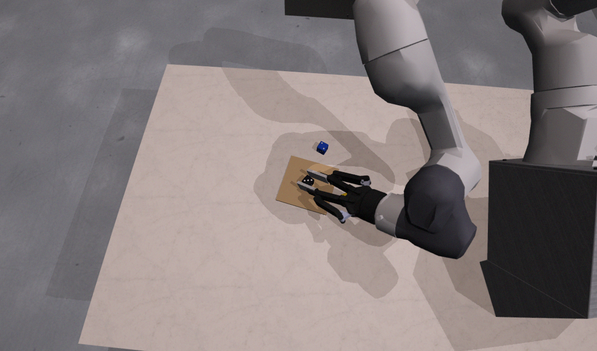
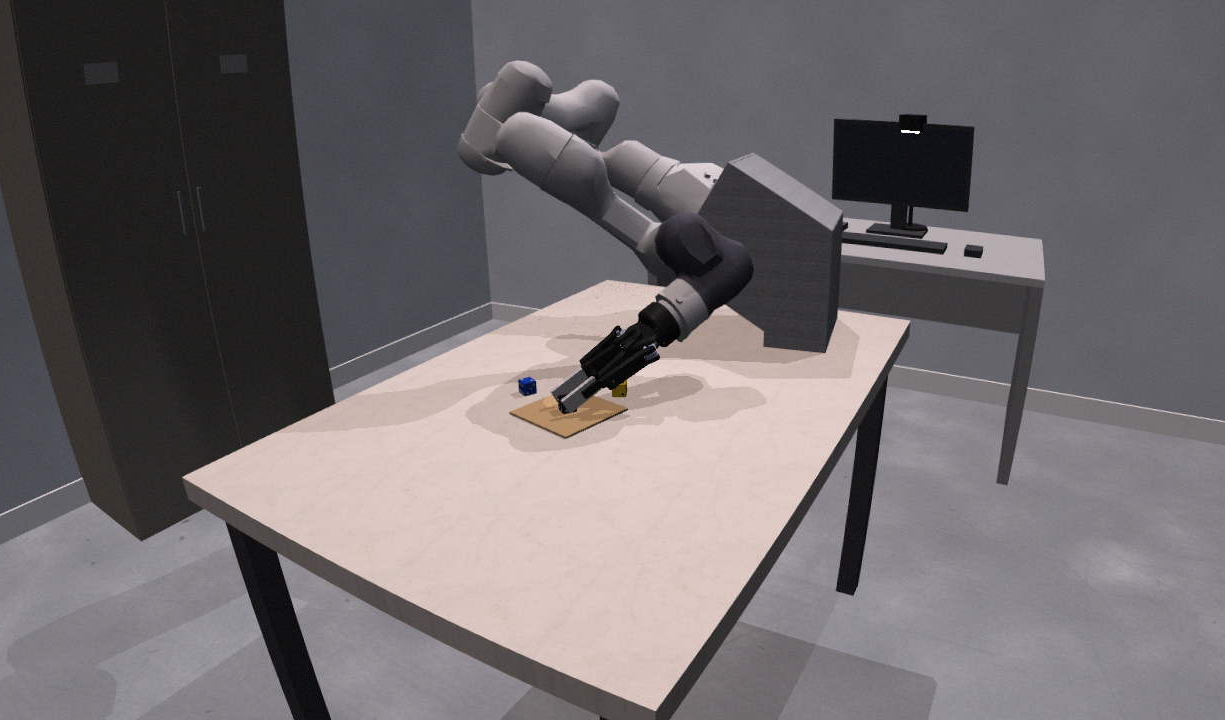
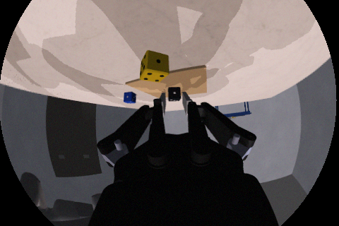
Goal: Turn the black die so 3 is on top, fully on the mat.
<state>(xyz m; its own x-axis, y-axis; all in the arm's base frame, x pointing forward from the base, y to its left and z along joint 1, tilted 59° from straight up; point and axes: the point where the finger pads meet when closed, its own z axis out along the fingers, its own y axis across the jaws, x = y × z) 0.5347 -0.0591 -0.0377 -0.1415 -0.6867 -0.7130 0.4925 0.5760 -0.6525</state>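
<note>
Now: hand 2 cm above the black die, 1 cm to the left of it and 1 cm short of it. From my hand the other things lie so: tan mat 3 cm below, 1 cm to the right, 1 cm ahead; blue die 12 cm to the right, 2 cm below, 2 cm behind; yellow die 9 cm behind, 3 cm to the left, 2 cm below.
</note>
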